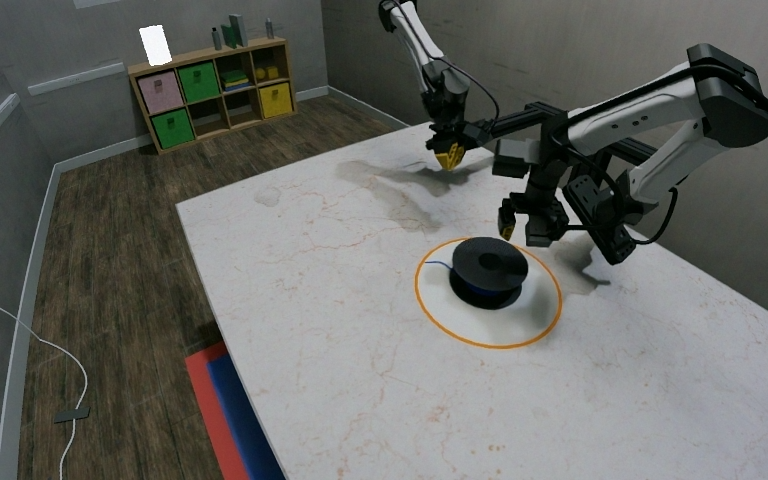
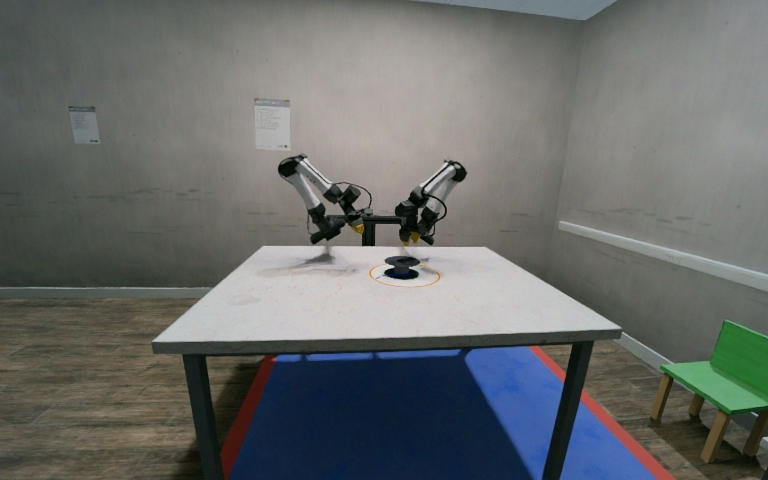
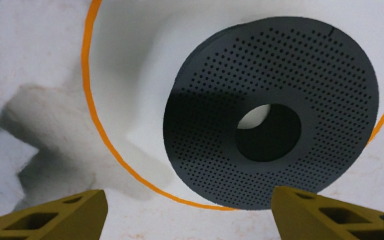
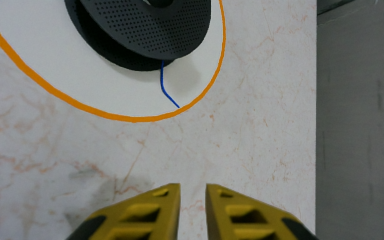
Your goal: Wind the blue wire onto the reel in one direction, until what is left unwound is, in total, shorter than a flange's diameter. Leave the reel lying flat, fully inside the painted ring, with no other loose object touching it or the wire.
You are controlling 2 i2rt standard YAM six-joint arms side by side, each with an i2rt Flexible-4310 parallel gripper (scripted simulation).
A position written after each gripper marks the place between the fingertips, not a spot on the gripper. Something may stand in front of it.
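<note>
Image 1 shows a dark reel (image 1: 470,258), the left gripper (image 1: 526,240) and the right gripper (image 1: 447,169). In image 3 the left gripper (image 3: 189,197) and the reel (image 3: 316,76) appear again. Image 4 shows the right gripper (image 4: 192,192).
</note>
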